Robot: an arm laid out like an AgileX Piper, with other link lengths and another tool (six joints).
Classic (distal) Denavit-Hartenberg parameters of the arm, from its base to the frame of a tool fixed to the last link. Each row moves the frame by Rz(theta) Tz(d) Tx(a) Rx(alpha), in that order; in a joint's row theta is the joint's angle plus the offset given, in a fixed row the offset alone. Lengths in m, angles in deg.
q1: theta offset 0; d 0.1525; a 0; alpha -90
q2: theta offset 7.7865; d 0; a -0.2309; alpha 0
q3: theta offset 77.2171; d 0; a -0.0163; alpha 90
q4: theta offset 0; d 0.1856; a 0; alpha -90
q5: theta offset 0; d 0; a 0; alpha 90
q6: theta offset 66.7; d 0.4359; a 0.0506; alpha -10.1
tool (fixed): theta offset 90; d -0.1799; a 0; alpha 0
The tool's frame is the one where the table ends.
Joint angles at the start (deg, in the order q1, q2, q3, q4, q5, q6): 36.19 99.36 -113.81 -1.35 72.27 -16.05
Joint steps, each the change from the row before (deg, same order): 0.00 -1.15 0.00 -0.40 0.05 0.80; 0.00 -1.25 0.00 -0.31 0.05 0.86; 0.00 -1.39 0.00 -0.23 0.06 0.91; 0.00 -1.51 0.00 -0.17 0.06 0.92; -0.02 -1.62 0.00 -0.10 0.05 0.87; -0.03 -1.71 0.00 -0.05 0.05 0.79; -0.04 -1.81 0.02 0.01 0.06 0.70; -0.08 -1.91 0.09 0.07 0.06 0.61; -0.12 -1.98 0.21 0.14 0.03 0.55; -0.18 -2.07 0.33 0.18 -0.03 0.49; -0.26 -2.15 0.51 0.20 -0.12 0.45; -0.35 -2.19 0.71 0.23 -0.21 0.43
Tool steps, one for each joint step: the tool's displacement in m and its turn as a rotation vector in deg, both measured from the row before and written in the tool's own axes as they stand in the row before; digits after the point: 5 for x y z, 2 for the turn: 0.00282 0.00301 -0.00583 -1.10 0.61 0.52; 0.00345 0.00287 -0.00630 -1.11 0.75 0.62; 0.00413 0.00279 -0.00700 -1.13 0.92 0.70; 0.00469 0.00278 -0.00760 -1.15 1.06 0.74; 0.00516 0.00285 -0.00815 -1.16 1.20 0.73; 0.00550 0.00288 -0.00861 -1.15 1.31 0.68; 0.00576 0.00280 -0.00912 -1.12 1.41 0.62; 0.00573 0.00272 -0.00953 -1.09 1.46 0.58; 0.00554 0.00245 -0.00965 -1.03 1.47 0.57; 0.00538 0.00248 -0.00983 -1.04 1.50 0.55; 0.00493 0.00254 -0.00981 -1.06 1.47 0.54; 0.00428 0.00247 -0.00953 -1.06 1.39 0.57
